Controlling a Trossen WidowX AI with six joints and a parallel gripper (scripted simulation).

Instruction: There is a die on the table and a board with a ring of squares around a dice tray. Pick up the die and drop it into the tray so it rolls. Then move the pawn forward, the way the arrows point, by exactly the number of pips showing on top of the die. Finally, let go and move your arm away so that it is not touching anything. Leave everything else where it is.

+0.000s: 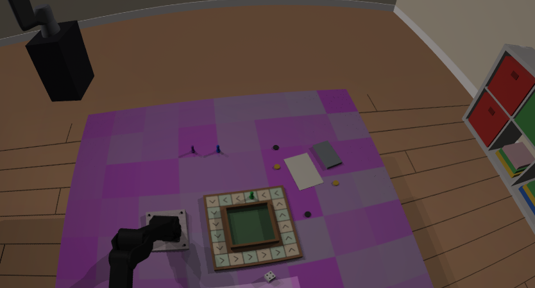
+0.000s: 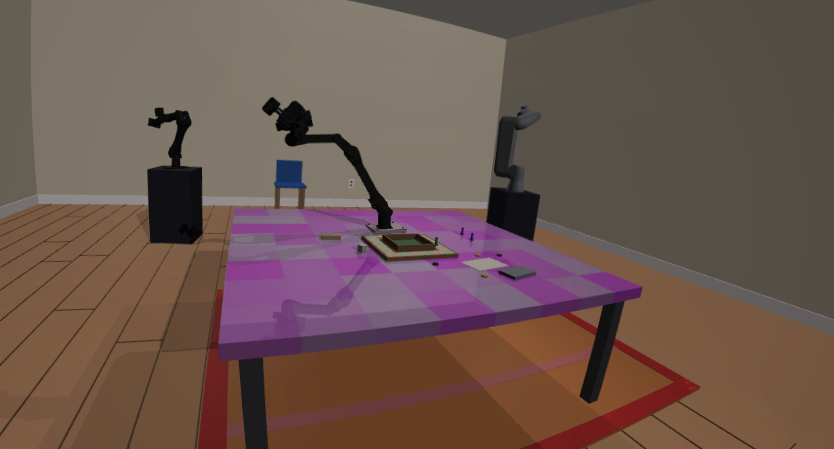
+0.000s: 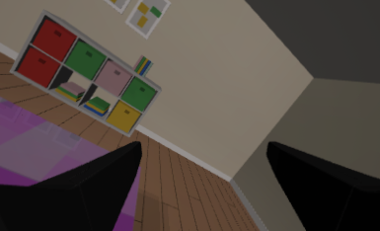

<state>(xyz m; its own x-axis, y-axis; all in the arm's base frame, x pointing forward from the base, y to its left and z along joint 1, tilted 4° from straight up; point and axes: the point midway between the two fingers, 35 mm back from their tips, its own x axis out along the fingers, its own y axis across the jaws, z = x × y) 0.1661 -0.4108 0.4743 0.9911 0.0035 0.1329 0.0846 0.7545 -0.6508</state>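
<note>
Now: gripper tip 13 cm short of the white die, 30 cm to the right of it and 45 cm above it. Round my gripper tip: paper sheet (27 cm ahead, 72 cm to the left, 46 cm below); then wooden block (3 cm behind, 20 cm to the left, 46 cm below); then green pawn (8 cm ahead, 60 cm to the left, 44 cm below).
</note>
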